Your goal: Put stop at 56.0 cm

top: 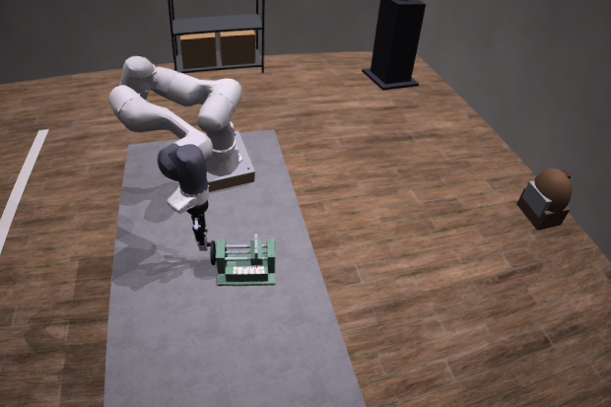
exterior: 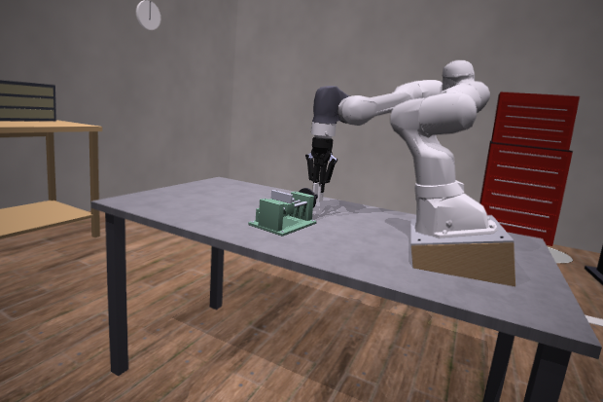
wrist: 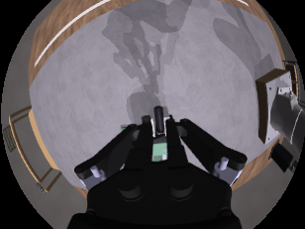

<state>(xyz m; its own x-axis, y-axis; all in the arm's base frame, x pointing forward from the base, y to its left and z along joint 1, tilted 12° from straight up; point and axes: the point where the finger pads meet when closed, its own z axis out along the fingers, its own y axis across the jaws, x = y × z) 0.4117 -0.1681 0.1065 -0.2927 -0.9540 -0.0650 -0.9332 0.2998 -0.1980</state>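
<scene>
Right now my hand is 17 cm to the right of the stop carriage, 9 cm short of it and 1 cm above it. Round my hand: black handwheel: 2 cm to the left, 2 cm below, 1 cm ahead.
</scene>
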